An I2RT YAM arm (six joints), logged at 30 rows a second.
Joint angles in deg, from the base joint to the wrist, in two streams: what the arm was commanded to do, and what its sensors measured. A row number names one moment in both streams.
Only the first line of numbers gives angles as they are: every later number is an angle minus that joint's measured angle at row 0.
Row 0, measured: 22.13, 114.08, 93.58, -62.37, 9.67, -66.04
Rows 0 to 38, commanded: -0.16, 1.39, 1.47, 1.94, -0.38, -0.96; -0.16, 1.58, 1.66, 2.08, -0.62, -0.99; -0.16, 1.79, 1.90, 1.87, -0.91, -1.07; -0.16, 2.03, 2.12, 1.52, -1.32, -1.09; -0.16, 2.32, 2.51, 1.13, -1.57, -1.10; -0.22, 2.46, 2.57, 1.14, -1.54, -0.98; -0.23, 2.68, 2.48, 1.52, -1.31, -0.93; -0.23, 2.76, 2.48, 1.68, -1.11, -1.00; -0.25, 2.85, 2.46, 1.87, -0.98, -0.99; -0.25, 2.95, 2.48, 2.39, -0.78, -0.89; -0.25, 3.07, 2.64, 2.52, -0.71, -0.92; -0.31, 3.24, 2.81, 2.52, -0.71, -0.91; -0.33, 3.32, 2.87, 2.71, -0.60, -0.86; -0.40, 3.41, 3.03, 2.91, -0.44, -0.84; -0.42, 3.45, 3.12, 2.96, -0.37, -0.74; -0.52, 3.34, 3.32, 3.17, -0.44, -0.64; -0.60, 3.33, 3.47, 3.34, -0.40, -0.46; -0.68, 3.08, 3.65, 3.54, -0.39, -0.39; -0.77, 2.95, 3.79, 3.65, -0.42, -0.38; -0.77, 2.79, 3.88, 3.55, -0.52, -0.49; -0.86, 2.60, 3.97, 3.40, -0.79, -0.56; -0.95, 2.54, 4.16, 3.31, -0.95, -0.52; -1.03, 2.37, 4.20, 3.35, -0.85, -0.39; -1.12, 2.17, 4.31, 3.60, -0.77, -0.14; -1.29, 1.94, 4.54, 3.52, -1.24, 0.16; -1.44, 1.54, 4.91, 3.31, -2.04, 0.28; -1.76, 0.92, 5.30, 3.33, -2.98, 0.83; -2.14, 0.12, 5.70, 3.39, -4.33, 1.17; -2.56, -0.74, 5.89, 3.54, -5.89, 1.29; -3.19, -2.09, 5.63, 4.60, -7.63, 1.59; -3.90, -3.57, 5.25, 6.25, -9.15, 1.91; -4.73, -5.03, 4.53, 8.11, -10.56, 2.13; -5.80, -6.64, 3.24, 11.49, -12.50, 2.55; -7.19, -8.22, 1.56, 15.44, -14.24, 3.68; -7.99, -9.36, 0.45, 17.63, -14.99, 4.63; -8.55, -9.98, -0.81, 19.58, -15.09, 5.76; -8.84, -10.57, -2.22, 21.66, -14.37, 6.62; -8.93, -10.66, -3.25, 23.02, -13.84, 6.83; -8.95, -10.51, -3.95, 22.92, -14.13, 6.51
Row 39, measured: -8.92, -9.94, -1.25, 16.28, -11.28, 4.63
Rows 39 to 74, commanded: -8.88, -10.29, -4.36, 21.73, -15.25, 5.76; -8.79, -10.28, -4.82, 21.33, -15.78, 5.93; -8.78, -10.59, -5.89, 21.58, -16.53, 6.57; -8.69, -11.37, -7.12, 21.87, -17.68, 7.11; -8.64, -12.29, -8.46, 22.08, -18.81, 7.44; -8.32, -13.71, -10.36, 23.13, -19.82, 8.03; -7.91, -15.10, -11.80, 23.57, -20.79, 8.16; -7.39, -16.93, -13.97, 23.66, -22.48, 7.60; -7.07, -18.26, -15.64, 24.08, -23.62, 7.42; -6.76, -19.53, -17.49, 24.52, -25.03, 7.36; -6.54, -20.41, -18.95, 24.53, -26.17, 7.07; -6.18, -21.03, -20.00, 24.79, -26.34, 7.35; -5.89, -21.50, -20.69, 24.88, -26.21, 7.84; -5.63, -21.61, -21.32, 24.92, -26.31, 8.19; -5.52, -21.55, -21.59, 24.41, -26.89, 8.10; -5.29, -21.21, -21.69, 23.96, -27.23, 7.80; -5.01, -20.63, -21.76, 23.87, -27.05, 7.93; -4.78, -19.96, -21.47, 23.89, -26.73, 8.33; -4.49, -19.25, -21.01, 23.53, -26.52, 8.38; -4.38, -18.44, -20.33, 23.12, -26.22, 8.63; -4.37, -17.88, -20.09, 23.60, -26.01, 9.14; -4.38, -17.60, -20.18, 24.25, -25.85, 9.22; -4.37, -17.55, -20.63, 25.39, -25.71, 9.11; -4.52, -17.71, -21.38, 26.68, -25.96, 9.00; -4.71, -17.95, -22.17, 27.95, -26.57, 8.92; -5.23, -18.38, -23.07, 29.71, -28.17, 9.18; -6.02, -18.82, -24.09, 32.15, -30.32, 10.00; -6.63, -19.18, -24.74, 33.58, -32.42, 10.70; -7.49, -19.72, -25.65, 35.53, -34.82, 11.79; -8.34, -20.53, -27.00, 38.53, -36.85, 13.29; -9.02, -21.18, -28.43, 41.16, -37.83, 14.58; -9.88, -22.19, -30.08, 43.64, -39.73, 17.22; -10.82, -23.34, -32.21, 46.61, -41.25, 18.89; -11.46, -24.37, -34.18, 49.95, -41.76, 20.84; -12.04, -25.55, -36.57, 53.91, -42.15, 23.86; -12.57, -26.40, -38.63, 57.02, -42.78, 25.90
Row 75, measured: -11.19, -22.29, -34.99, 43.26, -36.87, 17.77
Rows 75 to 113, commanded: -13.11, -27.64, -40.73, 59.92, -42.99, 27.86; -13.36, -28.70, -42.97, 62.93, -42.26, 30.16; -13.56, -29.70, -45.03, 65.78, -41.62, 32.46; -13.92, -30.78, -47.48, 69.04, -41.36, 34.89; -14.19, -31.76, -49.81, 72.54, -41.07, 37.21; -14.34, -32.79, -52.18, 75.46, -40.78, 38.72; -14.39, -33.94, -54.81, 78.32, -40.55, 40.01; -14.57, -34.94, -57.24, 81.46, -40.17, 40.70; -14.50, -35.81, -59.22, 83.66, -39.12, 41.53; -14.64, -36.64, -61.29, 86.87, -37.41, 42.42; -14.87, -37.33, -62.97, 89.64, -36.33, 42.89; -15.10, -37.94, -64.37, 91.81, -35.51, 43.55; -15.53, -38.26, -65.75, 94.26, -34.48, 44.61; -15.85, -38.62, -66.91, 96.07, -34.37, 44.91; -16.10, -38.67, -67.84, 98.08, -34.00, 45.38; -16.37, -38.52, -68.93, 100.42, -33.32, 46.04; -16.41, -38.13, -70.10, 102.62, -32.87, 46.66; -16.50, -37.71, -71.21, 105.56, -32.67, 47.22; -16.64, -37.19, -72.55, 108.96, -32.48, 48.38; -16.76, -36.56, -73.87, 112.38, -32.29, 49.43; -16.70, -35.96, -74.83, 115.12, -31.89, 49.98; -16.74, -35.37, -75.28, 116.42, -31.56, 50.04; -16.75, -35.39, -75.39, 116.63, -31.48, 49.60; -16.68, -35.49, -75.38, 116.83, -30.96, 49.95; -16.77, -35.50, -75.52, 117.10, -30.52, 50.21; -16.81, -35.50, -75.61, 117.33, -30.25, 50.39; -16.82, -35.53, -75.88, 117.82, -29.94, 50.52; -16.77, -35.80, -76.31, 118.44, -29.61, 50.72; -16.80, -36.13, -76.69, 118.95, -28.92, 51.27; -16.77, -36.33, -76.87, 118.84, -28.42, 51.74; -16.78, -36.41, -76.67, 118.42, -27.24, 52.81; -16.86, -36.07, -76.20, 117.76, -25.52, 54.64; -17.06, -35.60, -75.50, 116.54, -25.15, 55.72; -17.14, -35.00, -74.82, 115.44, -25.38, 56.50; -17.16, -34.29, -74.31, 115.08, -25.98, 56.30; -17.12, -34.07, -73.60, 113.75, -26.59, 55.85; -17.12, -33.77, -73.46, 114.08, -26.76, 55.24; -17.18, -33.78, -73.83, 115.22, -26.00, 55.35; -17.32, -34.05, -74.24, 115.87, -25.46, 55.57
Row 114, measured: -16.81, -34.38, -74.53, 113.15, -26.95, 54.10
